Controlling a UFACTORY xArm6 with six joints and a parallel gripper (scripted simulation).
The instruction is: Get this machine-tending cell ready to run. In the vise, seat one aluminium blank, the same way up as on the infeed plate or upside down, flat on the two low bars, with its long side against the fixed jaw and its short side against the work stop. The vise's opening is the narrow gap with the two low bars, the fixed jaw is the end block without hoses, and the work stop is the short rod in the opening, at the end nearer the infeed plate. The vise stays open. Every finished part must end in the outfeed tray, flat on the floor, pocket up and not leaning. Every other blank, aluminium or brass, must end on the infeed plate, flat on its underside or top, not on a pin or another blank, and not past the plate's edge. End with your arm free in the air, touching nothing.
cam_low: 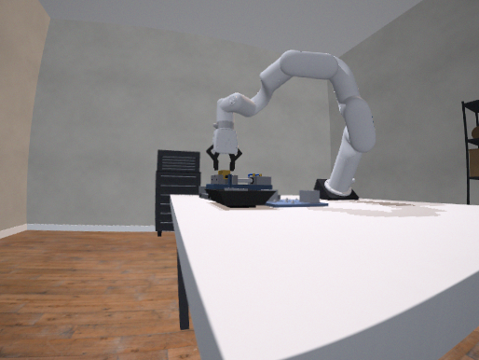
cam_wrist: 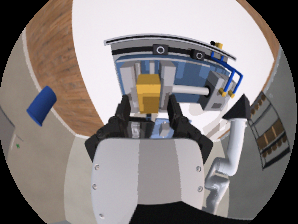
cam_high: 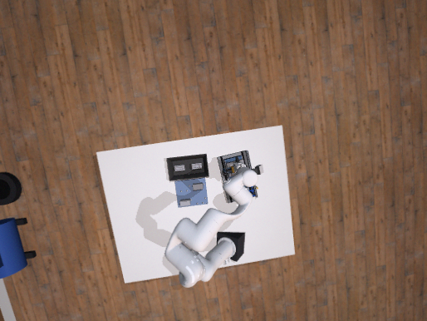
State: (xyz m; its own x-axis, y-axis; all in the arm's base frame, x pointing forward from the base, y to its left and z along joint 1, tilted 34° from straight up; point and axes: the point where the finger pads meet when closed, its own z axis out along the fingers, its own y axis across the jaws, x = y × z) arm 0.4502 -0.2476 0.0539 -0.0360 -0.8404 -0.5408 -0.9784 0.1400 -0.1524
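Right now my hand is 30 mm above the brass blank. Round my hand: vise: 90 mm below, 70 mm behind.
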